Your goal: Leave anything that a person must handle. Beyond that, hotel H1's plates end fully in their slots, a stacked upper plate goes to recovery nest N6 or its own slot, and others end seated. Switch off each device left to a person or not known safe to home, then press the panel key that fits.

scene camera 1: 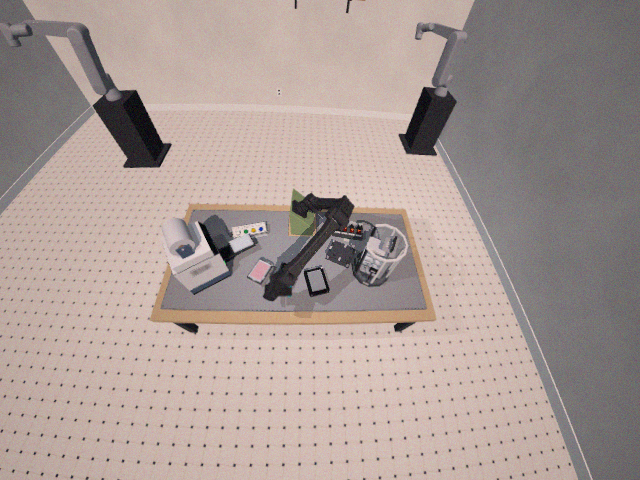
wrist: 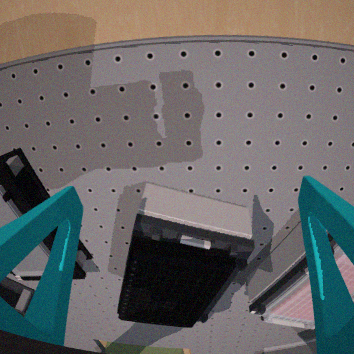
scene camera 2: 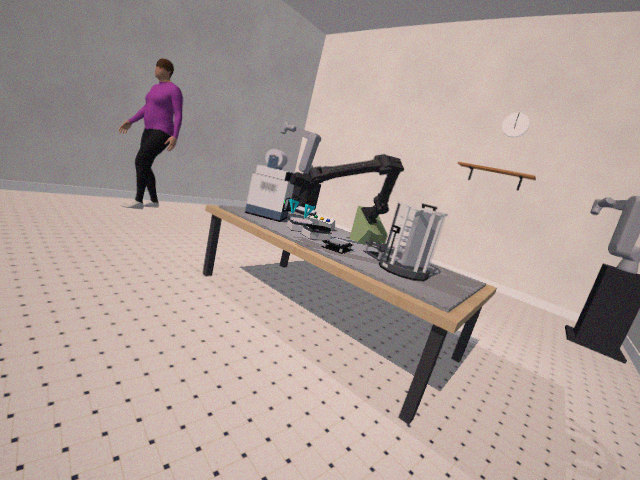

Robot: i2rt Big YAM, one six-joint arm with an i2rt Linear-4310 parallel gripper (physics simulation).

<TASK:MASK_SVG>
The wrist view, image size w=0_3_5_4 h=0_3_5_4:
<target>my gripper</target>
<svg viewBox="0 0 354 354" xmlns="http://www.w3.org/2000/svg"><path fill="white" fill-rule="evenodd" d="M74 186L64 187L18 218L0 227L1 281L57 226L46 266L24 317L0 297L0 354L109 354L63 346L70 288L83 206ZM304 175L298 194L298 208L312 297L316 354L354 354L354 303L336 265L326 233L327 230L354 265L354 206L313 177Z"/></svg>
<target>black plate with red wells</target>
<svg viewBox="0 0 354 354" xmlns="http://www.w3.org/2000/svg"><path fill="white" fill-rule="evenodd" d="M133 235L117 306L118 318L150 324L192 327L235 268L237 255L236 257L229 256L226 249L207 249Z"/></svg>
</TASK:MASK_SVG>
